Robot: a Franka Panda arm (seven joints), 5 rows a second.
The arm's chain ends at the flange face. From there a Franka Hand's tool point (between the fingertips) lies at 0.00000 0.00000 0.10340 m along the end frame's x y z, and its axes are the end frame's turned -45 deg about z.
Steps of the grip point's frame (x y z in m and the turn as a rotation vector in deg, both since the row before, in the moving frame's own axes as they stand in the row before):
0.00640, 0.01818, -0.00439, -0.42, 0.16, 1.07
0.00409, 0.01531, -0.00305, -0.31, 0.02, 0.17
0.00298, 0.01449, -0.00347, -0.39, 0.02, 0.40
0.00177, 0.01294, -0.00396, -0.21, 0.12, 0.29
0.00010, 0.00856, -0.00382, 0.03, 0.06, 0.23
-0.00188, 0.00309, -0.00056, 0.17, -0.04, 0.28
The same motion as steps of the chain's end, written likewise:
0.01664, 0.00799, -0.00439, -0.18, 0.41, 1.07
0.01330, 0.00756, -0.00305, -0.21, 0.23, 0.17
0.01183, 0.00766, -0.00347, -0.26, 0.29, 0.40
0.00998, 0.00778, -0.00396, -0.06, 0.23, 0.29
0.00609, 0.00610, -0.00382, 0.06, 0.02, 0.23
0.00112, 0.00368, -0.00056, 0.09, -0.15, 0.28

